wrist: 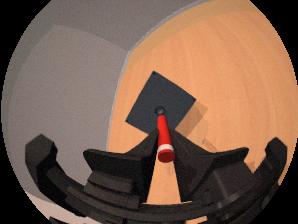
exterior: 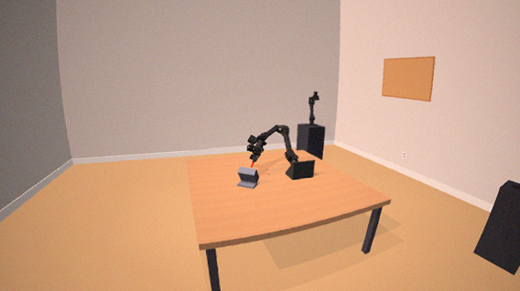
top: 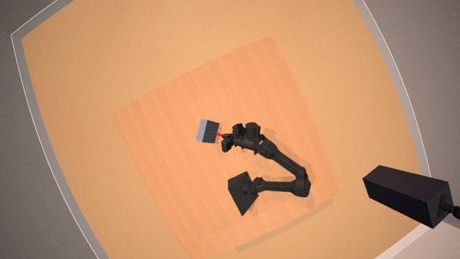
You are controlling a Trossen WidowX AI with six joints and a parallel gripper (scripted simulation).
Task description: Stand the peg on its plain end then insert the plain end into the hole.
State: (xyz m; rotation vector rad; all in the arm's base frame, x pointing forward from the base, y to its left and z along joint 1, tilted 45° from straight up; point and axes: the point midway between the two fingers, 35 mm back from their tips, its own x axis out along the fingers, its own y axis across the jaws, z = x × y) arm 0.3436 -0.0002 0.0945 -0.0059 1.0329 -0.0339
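Now: the sloped panel 6 cm ahead of my gripper tip, 7 cm to the left of it and 7 cm below it. The rest, counted from my gripper tip: red peg (1 cm behind, 1 cm to the right, 1 cm above).
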